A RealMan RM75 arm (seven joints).
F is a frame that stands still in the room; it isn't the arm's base.
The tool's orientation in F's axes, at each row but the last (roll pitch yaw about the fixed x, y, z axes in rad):
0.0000 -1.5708 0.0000
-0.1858 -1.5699 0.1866
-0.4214 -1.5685 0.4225
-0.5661 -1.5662 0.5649
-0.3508 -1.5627 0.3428
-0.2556 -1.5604 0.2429
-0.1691 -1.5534 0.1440
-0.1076 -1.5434 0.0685
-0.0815 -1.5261 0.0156
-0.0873 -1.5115 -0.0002
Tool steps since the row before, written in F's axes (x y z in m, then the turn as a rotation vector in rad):
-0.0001 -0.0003 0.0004 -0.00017 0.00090 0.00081
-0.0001 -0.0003 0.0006 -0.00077 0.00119 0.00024
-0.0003 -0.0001 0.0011 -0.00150 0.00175 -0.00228
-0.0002 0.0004 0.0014 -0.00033 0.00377 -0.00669
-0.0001 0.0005 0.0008 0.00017 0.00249 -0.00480
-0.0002 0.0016 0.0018 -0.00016 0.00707 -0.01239
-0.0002 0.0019 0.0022 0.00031 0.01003 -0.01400
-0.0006 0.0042 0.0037 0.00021 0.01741 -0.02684
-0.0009 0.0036 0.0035 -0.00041 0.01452 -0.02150
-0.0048 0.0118 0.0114 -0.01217 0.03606 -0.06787
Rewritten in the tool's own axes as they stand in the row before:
0.0004 -0.0003 0.0001 0.00081 0.00090 0.00017
0.0006 -0.0003 0.0001 0.00024 0.00119 0.00077
0.0011 -0.0001 0.0003 -0.00228 0.00175 0.00149
0.0014 0.0004 0.0002 -0.00668 0.00379 0.00031
0.0008 0.0005 0.0001 -0.00479 0.00250 -0.00019
0.0018 0.0016 0.0002 -0.01237 0.00710 0.00013
0.0022 0.0019 0.0003 -0.01397 0.01008 -0.00030
0.0037 0.0042 0.0009 -0.02679 0.01748 -0.00026
0.0035 0.0035 0.0013 -0.02149 0.01454 0.00041
0.0111 0.0113 0.0065 -0.06847 0.03521 0.01125

